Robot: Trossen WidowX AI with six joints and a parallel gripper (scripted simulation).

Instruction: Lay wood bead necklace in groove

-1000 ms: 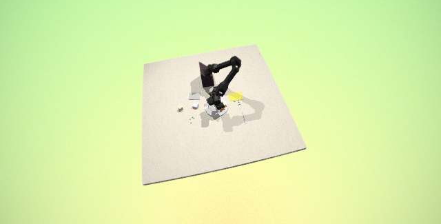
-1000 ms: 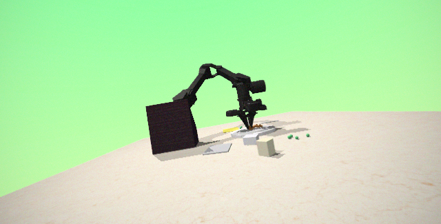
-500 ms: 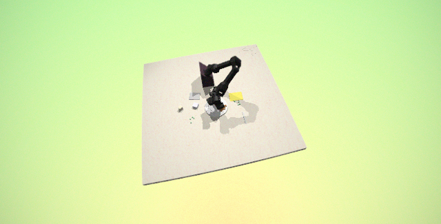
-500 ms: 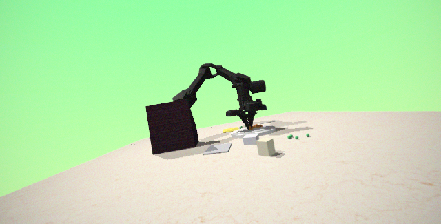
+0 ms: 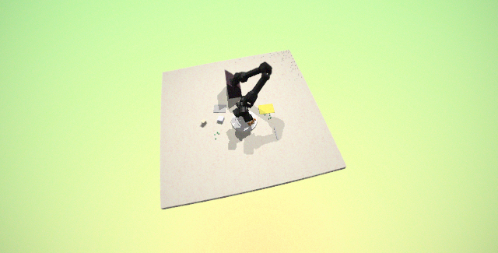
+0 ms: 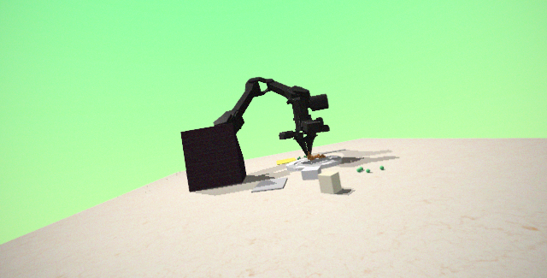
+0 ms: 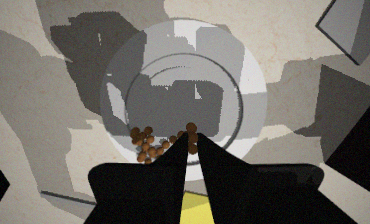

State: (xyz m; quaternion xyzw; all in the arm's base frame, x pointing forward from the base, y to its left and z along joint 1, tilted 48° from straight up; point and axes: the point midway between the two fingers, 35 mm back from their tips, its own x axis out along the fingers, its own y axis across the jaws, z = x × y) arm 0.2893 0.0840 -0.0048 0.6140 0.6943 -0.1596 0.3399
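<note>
My gripper tip is 30 mm above the round white bead board, 10 mm to the left of it and 10 mm short of it. Round my gripper tip: thin white strip 220 mm to the left, 160 mm ahead, 30 mm below; then yellow card 190 mm to the left, 80 mm behind, 30 mm below; then grey flat plate 190 mm to the right, 150 mm behind, 30 mm below.
</note>
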